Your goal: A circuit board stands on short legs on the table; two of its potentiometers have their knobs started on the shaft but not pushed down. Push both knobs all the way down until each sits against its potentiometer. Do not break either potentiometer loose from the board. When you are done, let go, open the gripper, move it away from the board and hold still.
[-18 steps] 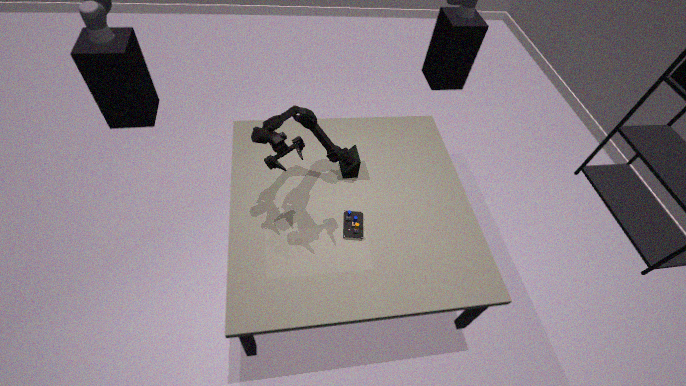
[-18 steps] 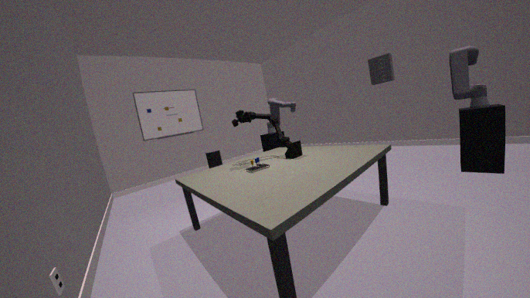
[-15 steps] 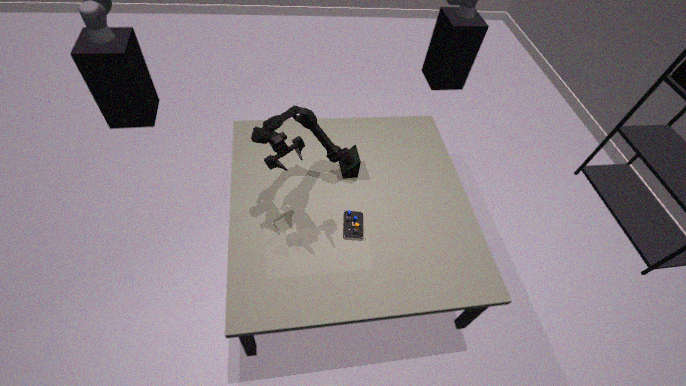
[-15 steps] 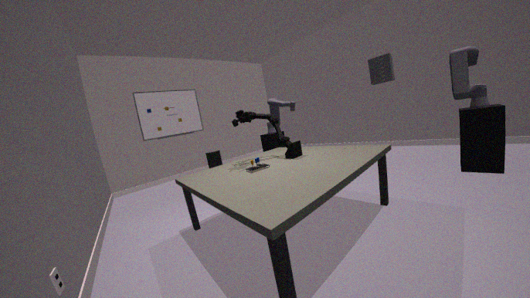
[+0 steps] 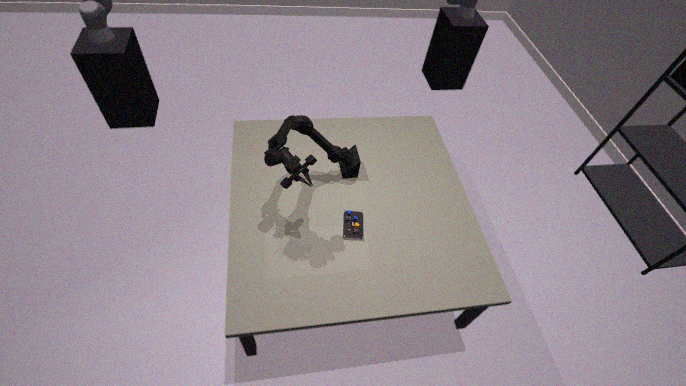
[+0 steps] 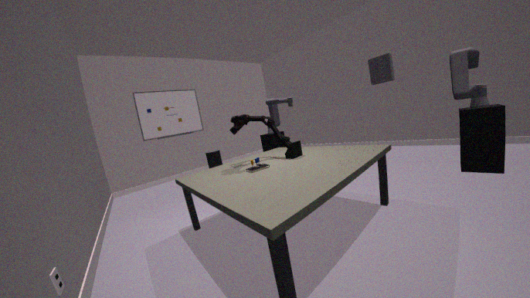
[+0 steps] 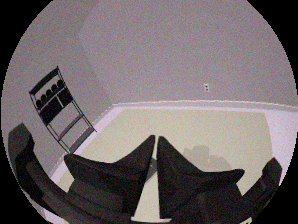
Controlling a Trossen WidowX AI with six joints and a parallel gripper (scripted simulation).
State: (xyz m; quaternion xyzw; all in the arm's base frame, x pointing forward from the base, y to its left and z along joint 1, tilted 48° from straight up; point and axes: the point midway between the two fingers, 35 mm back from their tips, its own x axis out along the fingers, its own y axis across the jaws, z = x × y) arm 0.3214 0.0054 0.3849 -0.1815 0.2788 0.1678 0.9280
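Now: the blue knob 20 mm behind my gripper tip, 200 mm to the left of it and 270 mm below it. The rest, counted from my gripper tip: orange knob: 60 mm ahead, 220 mm to the left, 270 mm below.
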